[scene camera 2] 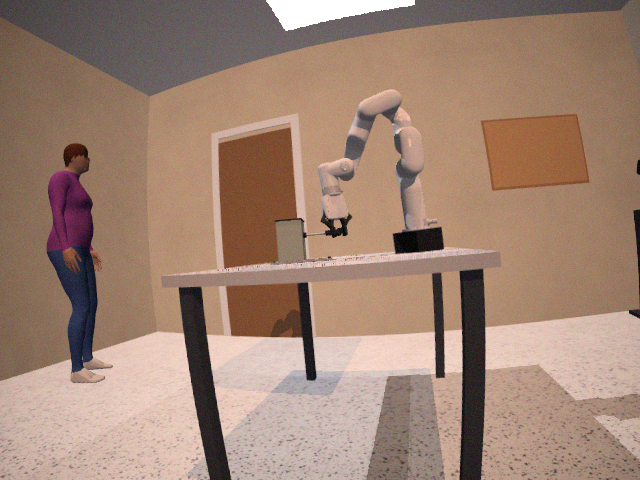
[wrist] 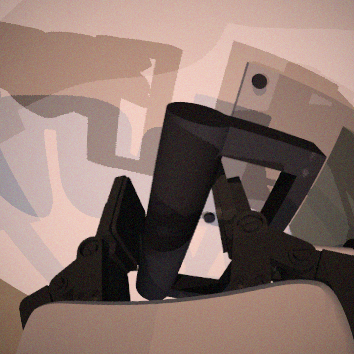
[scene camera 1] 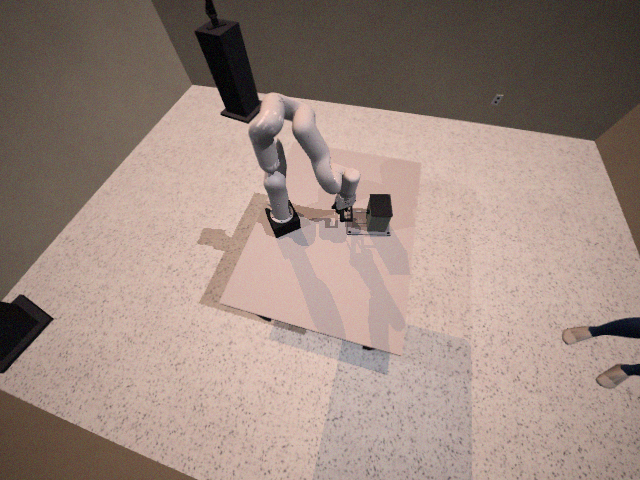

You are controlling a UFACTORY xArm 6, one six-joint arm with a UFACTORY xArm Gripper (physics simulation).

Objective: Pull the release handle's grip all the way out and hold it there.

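Observation:
The release handle's grip point(wrist: 175, 200) is a thick black bar with a rectangular black frame behind it. My gripper point(scene camera 1: 343, 211) point(scene camera 2: 337, 232) point(wrist: 172, 186) is shut on this grip, one finger on each side of the bar. In scene camera 2 a thin rod point(scene camera 2: 316, 234) runs level between the handle and the grey-green box point(scene camera 2: 291, 240) point(scene camera 1: 379, 212), with a clear gap between gripper and box. The box has a dark top and stands upright on a thin base plate point(scene camera 1: 368, 234) point(wrist: 253, 95). The fingertips are partly hidden in both scene views.
The table point(scene camera 1: 310, 304) point(scene camera 2: 330, 274) carries the box and my arm's black base point(scene camera 1: 283, 221) point(scene camera 2: 418, 240). A person point(scene camera 2: 71, 217) stands on the floor beyond the table. A tall dark pillar point(scene camera 1: 227, 69) stands near the wall.

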